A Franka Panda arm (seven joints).
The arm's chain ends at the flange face. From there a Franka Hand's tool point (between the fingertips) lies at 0.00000 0.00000 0.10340 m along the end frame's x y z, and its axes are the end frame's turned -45 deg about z.
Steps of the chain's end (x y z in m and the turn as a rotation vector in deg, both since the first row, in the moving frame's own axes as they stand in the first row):
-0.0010, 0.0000, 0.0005, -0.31, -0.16, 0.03
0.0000, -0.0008, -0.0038, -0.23, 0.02, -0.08
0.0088, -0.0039, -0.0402, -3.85, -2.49, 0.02
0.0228, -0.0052, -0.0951, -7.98, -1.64, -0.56
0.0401, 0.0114, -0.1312, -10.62, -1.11, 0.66
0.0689, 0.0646, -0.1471, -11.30, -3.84, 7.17
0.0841, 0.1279, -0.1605, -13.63, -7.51, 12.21
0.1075, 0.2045, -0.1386, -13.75, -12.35, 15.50
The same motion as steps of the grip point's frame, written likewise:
-0.0013, -0.0005, 0.0005, -0.11, -0.33, 0.03
0.0003, -0.0002, -0.0038, -0.18, -0.15, -0.08
0.0009, 0.0052, -0.0405, -0.96, -4.48, 0.02
0.0076, 0.0206, -0.0961, -4.48, -6.80, -0.56
0.0053, 0.0484, -0.1330, -6.72, -8.29, 0.66
-0.0167, 0.1026, -0.1493, -5.28, -10.71, 7.17
-0.0582, 0.1547, -0.1643, -4.33, -14.95, 12.21
-0.1012, 0.2179, -0.1439, -0.99, -18.46, 15.50

